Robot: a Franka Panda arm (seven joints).
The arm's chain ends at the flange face. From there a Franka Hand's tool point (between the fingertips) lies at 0.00 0.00 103.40 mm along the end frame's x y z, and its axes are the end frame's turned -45 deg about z.
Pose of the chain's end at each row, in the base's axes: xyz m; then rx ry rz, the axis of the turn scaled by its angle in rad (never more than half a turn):
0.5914, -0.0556, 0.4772, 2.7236, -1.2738, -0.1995
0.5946, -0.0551, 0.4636, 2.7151, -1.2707, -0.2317
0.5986, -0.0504, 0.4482, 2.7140, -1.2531, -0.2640
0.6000, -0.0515, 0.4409, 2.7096, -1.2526, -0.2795
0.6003, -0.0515, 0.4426, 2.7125, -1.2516, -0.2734
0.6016, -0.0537, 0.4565, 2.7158, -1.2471, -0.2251
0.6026, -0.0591, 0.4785, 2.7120, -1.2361, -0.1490
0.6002, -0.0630, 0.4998, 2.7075, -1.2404, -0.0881
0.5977, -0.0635, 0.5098, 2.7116, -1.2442, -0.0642
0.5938, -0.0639, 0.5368, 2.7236, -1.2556, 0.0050
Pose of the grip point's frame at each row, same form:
0.5735, -0.0618, 0.3756, 3.0594, -0.1371, -0.2631
0.5744, -0.0610, 0.3624, 3.0583, -0.1378, -0.2980
0.5762, -0.0559, 0.3474, 3.0585, -0.1220, -0.3326
0.5765, -0.0568, 0.3403, 3.0580, -0.1234, -0.3492
0.5772, -0.0569, 0.3419, 3.0588, -0.1212, -0.3424
0.5814, -0.0608, 0.3553, 3.0487, -0.1152, -0.2972
0.5866, -0.0696, 0.3769, 3.0237, -0.1057, -0.2312
0.5877, -0.0756, 0.3979, 3.0072, -0.1110, -0.1759
0.5869, -0.0764, 0.4078, 3.0067, -0.1128, -0.1507
0.5880, -0.0774, 0.4344, 3.0054, -0.1181, -0.0775

